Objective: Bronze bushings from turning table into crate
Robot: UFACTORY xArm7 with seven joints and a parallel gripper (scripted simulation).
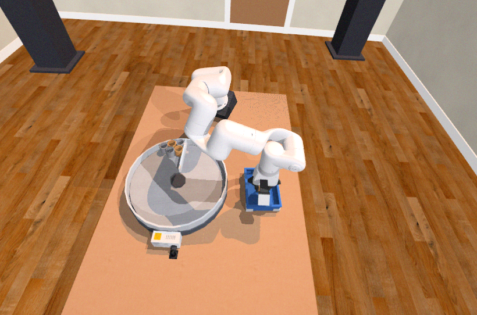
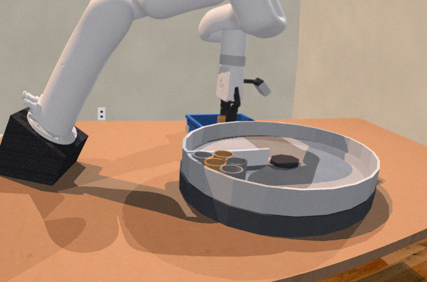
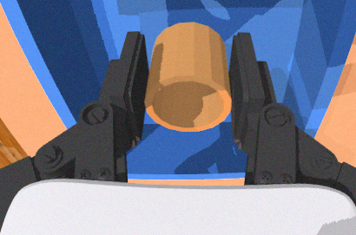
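Now: hand 30 mm above the blue crate and 10 mm past it. The rest, counted from my hand: grey turning table: 360 mm to the right, 30 mm behind, 10 mm below.
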